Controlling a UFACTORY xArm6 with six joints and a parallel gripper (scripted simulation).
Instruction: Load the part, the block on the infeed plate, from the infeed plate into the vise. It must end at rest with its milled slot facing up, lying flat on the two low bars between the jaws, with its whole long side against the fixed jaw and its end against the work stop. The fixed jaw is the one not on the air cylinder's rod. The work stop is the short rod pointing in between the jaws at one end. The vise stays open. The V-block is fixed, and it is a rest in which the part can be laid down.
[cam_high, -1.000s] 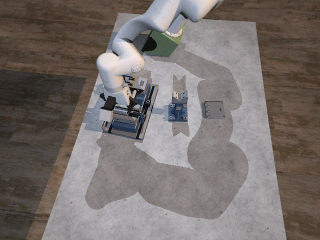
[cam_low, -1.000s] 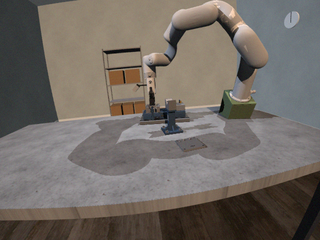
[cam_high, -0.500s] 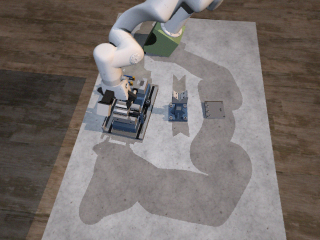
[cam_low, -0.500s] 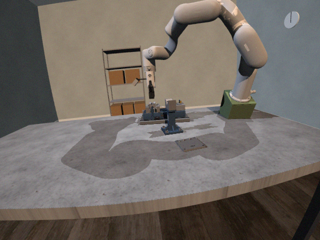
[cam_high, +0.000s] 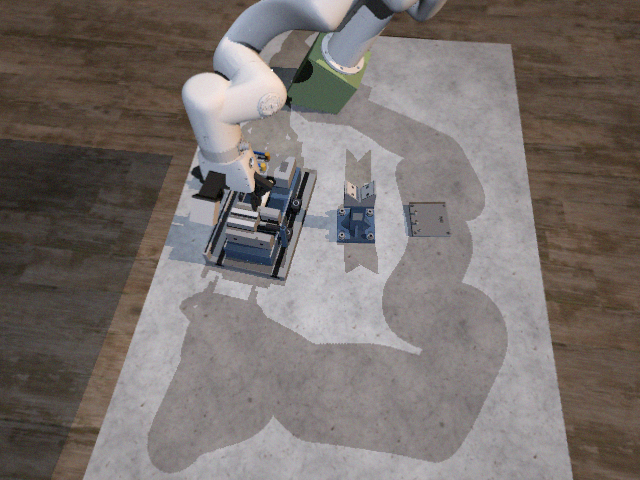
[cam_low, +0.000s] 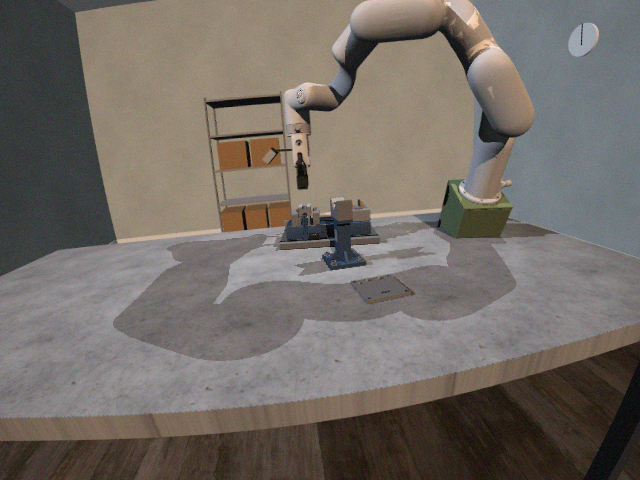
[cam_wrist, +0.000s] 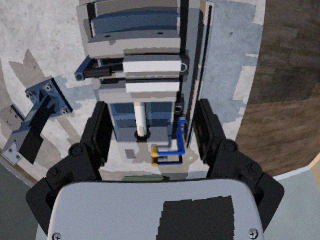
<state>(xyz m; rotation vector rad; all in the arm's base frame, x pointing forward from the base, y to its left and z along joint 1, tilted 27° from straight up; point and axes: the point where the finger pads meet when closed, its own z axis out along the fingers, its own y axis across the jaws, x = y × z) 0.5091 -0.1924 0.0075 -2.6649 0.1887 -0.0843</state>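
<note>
Now: the part 80 mm below my hand. Also, from my hand: fixed jaw (30 mm ahead, 20 mm to the left, 100 mm below); air cylinder rod (80 mm behind, 30 mm to the left, 100 mm below); blue vise body (70 mm behind, 30 mm to the left, 140 mm below).
</note>
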